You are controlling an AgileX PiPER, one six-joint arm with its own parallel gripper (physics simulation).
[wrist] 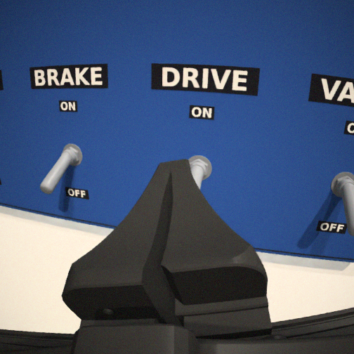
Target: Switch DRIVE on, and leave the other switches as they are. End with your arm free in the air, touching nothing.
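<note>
The DRIVE switch point(199, 170) shows its round collar and a short upper part of its grey lever; the rest of the lever and any OFF label are hidden behind my gripper. The DRIVE label point(205, 79) and its ON label point(201, 112) are above it. My gripper point(176, 177) is shut, its two fingers together, with its tip just left of the DRIVE collar in the view. Whether it touches the lever I cannot tell.
The BRAKE switch point(59, 171) at the left points down toward its OFF label point(77, 193). Another switch point(346, 192), its label cut off as "VA", points down at the right edge. The blue panel point(260, 150) ends at a lower edge above a pale surface.
</note>
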